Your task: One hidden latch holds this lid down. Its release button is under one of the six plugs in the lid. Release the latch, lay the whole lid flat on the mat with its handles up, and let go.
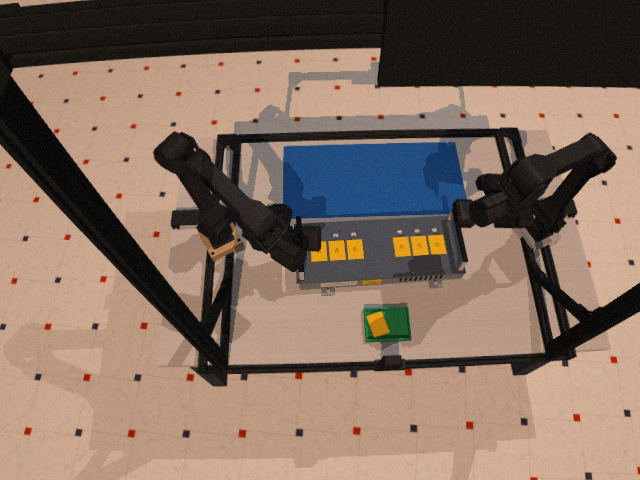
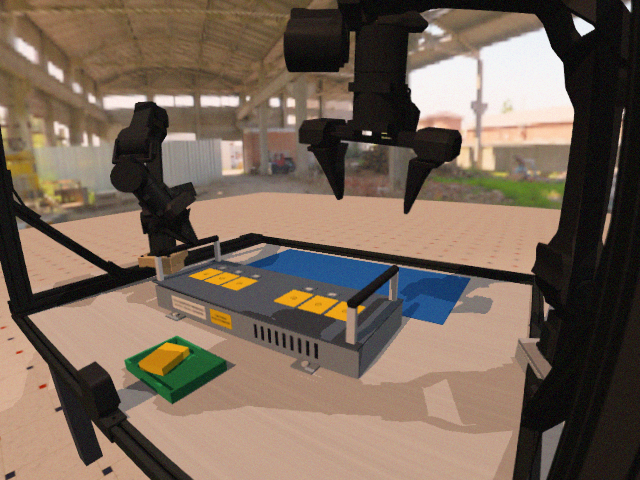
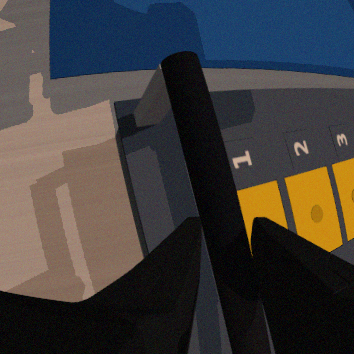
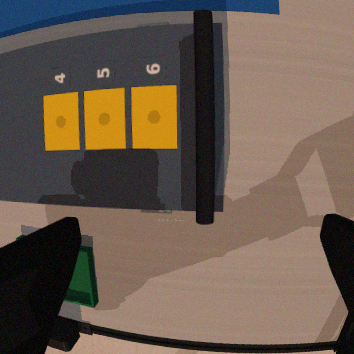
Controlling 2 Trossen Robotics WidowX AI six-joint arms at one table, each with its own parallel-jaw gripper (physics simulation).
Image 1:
my left gripper
my right gripper
blue mat
green tray
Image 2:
my left gripper
my right gripper
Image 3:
my left gripper
blue mat
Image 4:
my right gripper
blue mat
green tray
